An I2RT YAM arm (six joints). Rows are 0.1 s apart.
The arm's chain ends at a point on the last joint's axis. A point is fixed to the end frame.
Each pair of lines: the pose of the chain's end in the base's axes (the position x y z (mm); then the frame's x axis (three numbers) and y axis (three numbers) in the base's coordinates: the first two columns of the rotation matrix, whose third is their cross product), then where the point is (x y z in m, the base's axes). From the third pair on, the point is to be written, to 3 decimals.
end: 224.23 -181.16 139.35 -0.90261 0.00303 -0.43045 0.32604 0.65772 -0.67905
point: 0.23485 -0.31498 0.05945
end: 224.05 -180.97 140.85 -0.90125 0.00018 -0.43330 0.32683 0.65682 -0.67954
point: 0.23520 -0.31496 0.06130
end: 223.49 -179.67 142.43 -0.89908 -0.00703 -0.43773 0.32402 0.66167 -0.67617
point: 0.236 -0.313 0.063
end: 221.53 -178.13 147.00 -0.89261 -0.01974 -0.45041 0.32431 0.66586 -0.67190
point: 0.237 -0.312 0.067
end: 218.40 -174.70 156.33 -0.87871 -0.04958 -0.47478 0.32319 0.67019 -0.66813
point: 0.240 -0.308 0.078
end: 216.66 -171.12 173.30 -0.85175 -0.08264 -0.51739 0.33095 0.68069 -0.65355
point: 0.247 -0.304 0.097
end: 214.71 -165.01 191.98 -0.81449 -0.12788 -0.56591 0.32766 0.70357 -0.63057
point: 0.257 -0.295 0.117
